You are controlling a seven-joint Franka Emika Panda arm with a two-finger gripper.
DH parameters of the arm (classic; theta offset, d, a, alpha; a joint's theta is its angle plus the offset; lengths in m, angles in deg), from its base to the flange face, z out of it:
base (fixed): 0 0 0 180
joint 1: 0 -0.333 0 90
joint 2: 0 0 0 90
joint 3: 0 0.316 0.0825 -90
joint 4: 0 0 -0.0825 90
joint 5: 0 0.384 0 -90
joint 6: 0 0 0.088 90
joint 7: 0 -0.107 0 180
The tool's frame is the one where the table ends.
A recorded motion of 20 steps. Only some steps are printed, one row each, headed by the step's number.
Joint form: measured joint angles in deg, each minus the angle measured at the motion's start. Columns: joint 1, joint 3, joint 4, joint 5, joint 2, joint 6, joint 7.
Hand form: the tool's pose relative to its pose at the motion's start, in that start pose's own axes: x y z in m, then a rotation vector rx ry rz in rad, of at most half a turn. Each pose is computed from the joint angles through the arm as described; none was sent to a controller.
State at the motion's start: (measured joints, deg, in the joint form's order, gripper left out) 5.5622 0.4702 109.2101 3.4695 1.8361 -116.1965 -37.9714
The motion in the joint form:
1: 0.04 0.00 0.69 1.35 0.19 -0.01 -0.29
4: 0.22 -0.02 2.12 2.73 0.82 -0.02 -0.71
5: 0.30 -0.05 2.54 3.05 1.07 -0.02 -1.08
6: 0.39 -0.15 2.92 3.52 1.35 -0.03 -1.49
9: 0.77 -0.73 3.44 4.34 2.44 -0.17 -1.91
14: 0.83 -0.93 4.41 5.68 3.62 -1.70 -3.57
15: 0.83 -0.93 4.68 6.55 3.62 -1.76 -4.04
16: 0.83 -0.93 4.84 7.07 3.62 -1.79 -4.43
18: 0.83 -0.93 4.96 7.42 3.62 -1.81 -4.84
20: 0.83 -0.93 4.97 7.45 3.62 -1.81 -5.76
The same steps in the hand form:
1: -0.0020 0.0009 0.0075 0.0069 -0.0246 0.0172
4: -0.0043 0.0050 0.0253 0.0006 -0.0648 0.0415
5: -0.0047 0.0067 0.0311 -0.0033 -0.0765 0.0534
6: -0.0045 0.0088 0.0368 -0.0053 -0.0892 0.0686
9: 0.0010 0.0167 0.0511 -0.0128 -0.1142 0.1019
14: 0.0025 0.0190 0.0683 -0.0074 -0.1326 0.1514
15: 0.0012 0.0191 0.0702 -0.0003 -0.1434 0.1680
16: 0.0005 0.0192 0.0713 0.0037 -0.1499 0.1798
18: -0.0001 0.0193 0.0722 0.0060 -0.1545 0.1903
20: -0.0001 0.0193 0.0723 0.0050 -0.1550 0.2066

